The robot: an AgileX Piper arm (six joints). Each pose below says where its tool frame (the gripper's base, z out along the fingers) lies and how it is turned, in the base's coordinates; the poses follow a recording.
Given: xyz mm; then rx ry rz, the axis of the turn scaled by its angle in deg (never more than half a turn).
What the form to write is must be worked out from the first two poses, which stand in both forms.
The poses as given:
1: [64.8 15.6 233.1 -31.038 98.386 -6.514]
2: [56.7 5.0 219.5 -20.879 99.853 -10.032]
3: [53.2 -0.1 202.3 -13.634 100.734 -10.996]
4: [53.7 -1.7 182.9 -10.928 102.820 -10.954]
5: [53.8 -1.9 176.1 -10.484 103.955 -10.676]
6: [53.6 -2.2 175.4 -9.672 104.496 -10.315]
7: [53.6 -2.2 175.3 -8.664 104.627 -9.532]
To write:
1: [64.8 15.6 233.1 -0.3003 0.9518 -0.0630 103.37]
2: [56.7 5.0 219.5 -0.2037 0.9741 -0.0979 102.50]
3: [53.2 -0.1 202.3 -0.1333 0.9852 -0.1075 102.25]
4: [53.7 -1.7 182.9 -0.1051 0.9889 -0.1053 103.98]
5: [53.8 -1.9 176.1 -0.0998 0.9898 -0.1017 105.03]
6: [53.6 -2.2 175.4 -0.0917 0.9910 -0.0978 105.45]
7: [53.6 -2.2 175.3 -0.0822 0.9925 -0.0904 105.42]
